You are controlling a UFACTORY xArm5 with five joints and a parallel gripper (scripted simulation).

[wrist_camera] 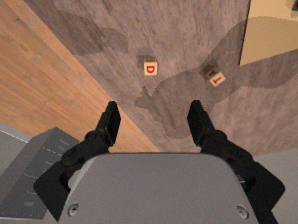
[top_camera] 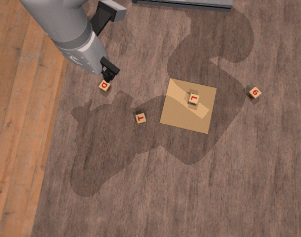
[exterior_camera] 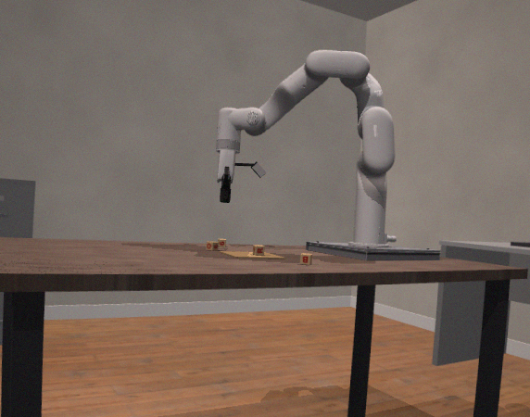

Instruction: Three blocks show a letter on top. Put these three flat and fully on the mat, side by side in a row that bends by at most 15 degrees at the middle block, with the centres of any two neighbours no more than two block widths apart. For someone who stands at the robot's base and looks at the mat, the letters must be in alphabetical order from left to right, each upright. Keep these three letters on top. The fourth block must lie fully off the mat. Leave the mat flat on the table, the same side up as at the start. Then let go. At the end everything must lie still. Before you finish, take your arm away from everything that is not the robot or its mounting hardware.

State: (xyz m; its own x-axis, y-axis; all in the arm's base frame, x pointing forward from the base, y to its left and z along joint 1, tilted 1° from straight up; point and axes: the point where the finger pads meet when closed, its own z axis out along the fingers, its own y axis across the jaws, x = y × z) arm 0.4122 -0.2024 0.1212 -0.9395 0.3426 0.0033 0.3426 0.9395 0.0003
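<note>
The tan mat is 10 mm ahead of my hand, 250 mm to the left of it and 150 mm below it.
</note>
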